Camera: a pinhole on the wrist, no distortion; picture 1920 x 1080 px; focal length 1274.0 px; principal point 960.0 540.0 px. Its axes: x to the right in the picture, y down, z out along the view. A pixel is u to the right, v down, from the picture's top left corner.
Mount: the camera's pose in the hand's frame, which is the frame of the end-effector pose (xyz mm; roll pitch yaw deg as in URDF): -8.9 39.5 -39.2 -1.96 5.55 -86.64
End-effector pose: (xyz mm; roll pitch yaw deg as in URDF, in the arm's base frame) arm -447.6 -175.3 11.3 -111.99 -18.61 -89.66
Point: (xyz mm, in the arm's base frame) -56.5 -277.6 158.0
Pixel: 1790 944
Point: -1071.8 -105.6 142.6
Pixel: behind the camera
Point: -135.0 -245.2 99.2
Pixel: 1687 854
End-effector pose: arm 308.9 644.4 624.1 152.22 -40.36 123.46
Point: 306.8 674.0 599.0
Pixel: 1524 649
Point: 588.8 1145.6 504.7
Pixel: 93 890
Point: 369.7 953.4 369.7
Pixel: 844 540
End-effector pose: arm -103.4 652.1 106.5 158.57 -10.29 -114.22
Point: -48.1 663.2 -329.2
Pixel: 1517 157
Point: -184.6 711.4 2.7
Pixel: 695 269
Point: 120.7 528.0 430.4
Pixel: behind the camera
